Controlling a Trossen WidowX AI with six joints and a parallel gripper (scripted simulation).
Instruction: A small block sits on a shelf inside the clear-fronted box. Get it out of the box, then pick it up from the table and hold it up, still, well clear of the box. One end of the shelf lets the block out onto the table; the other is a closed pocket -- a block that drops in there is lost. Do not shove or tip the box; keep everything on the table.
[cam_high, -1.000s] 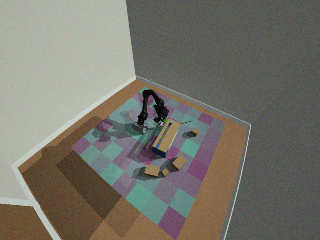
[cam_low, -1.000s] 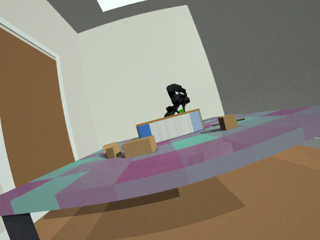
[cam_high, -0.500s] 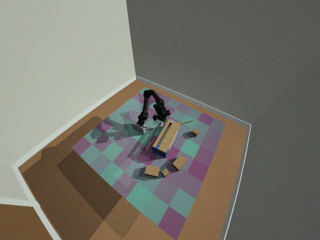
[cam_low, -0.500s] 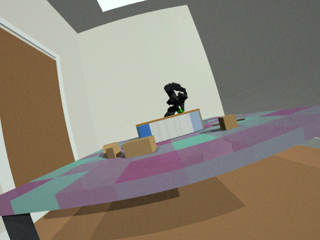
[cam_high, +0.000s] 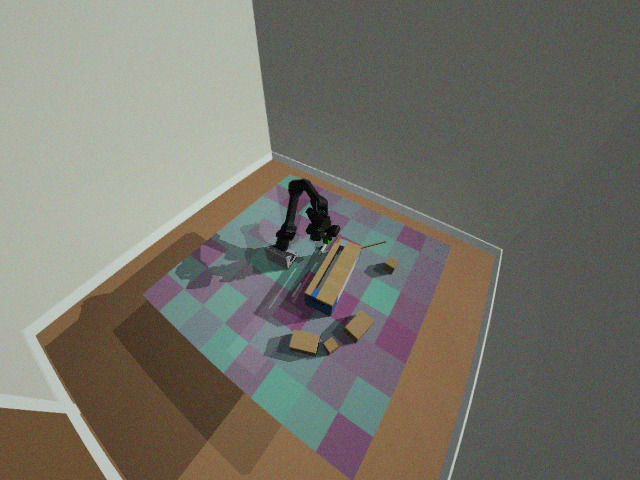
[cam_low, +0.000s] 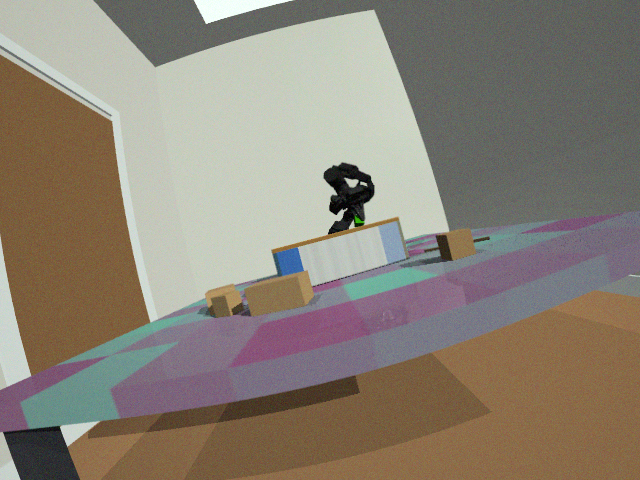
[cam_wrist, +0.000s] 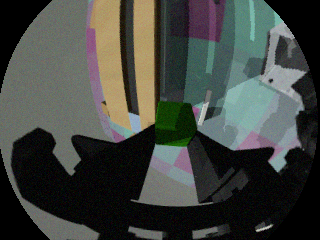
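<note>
Right now my gripper tip is 10 mm to the left of the green block and 10 mm below it. Also, from my gripper tip: thin stick: 190 mm ahead, 210 mm to the left, 140 mm below; long box: 80 mm ahead, 130 mm to the right, 80 mm below; tan cube: 350 mm ahead, 110 mm to the left, 120 mm below.
</note>
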